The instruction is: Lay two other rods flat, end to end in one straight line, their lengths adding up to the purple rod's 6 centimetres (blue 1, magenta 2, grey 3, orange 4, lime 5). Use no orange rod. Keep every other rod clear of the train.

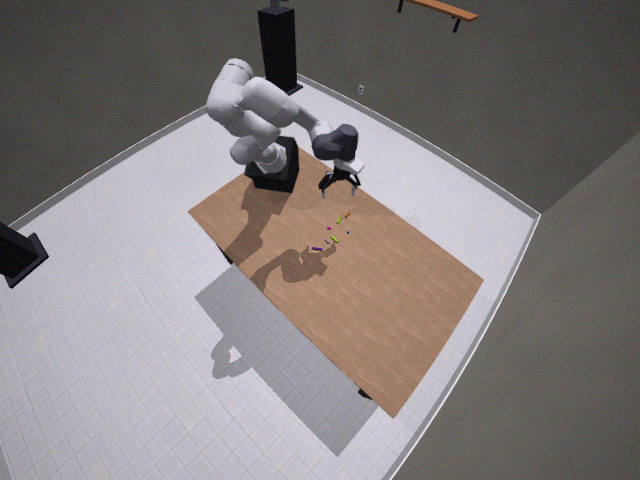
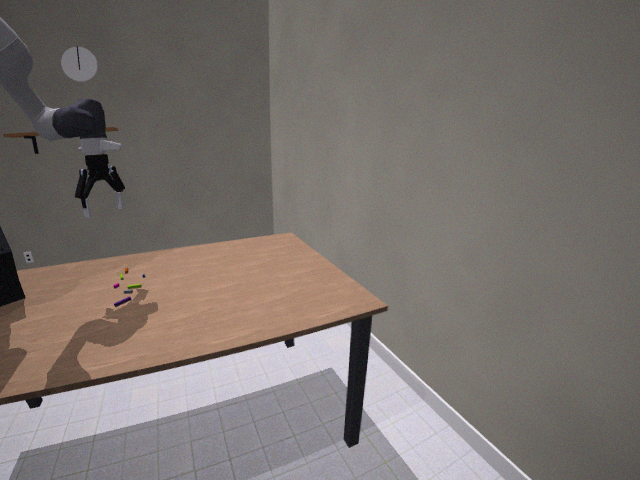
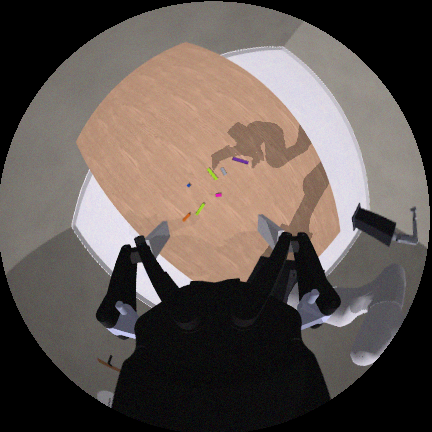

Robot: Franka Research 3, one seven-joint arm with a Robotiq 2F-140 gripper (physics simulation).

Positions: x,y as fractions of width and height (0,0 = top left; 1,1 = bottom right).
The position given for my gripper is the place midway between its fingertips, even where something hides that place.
Observation:
I see my gripper (image 2: 0.16,0.44).
My gripper also shows in image 3 (image 3: 0.49,0.52).

